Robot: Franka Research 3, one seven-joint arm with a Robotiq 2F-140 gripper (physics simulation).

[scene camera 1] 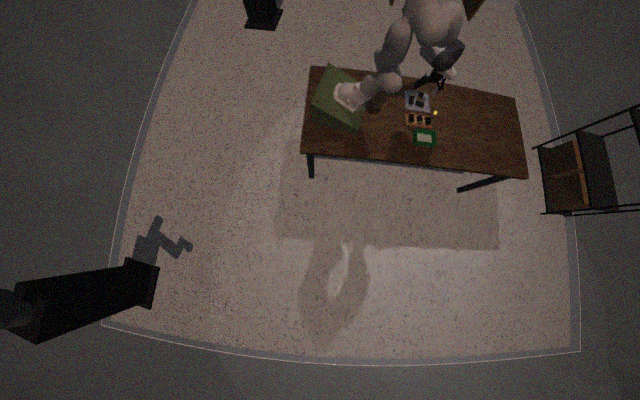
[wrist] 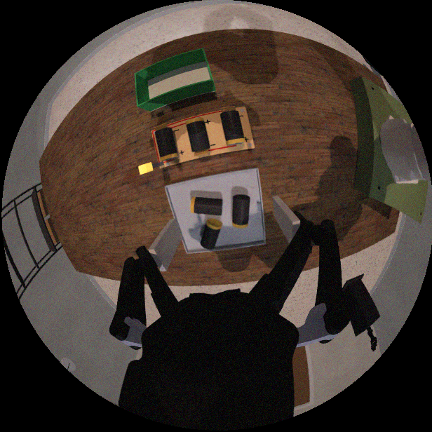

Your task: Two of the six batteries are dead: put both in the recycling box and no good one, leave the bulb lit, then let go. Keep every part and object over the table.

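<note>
The green recycling box (scene camera 1: 415, 137) (wrist: 180, 95) shows a bare pale floor. The orange holder (wrist: 215, 132) bears three black batteries: left (wrist: 166, 143), middle (wrist: 198, 135) and right (wrist: 232, 126). The bulb (scene camera 1: 435, 113) (wrist: 145, 168) glows yellow at the holder's corner. The grey tray (wrist: 225, 182) holds three more: one battery (wrist: 207, 205) lies sideways, one battery (wrist: 240, 210) lies lengthwise at its right, and one battery (wrist: 211, 234) is slanted below them in the wrist view. My gripper (scene camera 1: 430, 85) (wrist: 224, 218) is open and empty above the tray, its fingers to either side.
The brown table (scene camera 1: 480, 135) (wrist: 100, 200) carries everything. A green sloped block (scene camera 1: 330, 102) (wrist: 367, 145) with a pale robot part on it stands at the table's other end. A dark shelf rack (scene camera 1: 602, 167) stands on the floor beyond the table's right end in the scene view.
</note>
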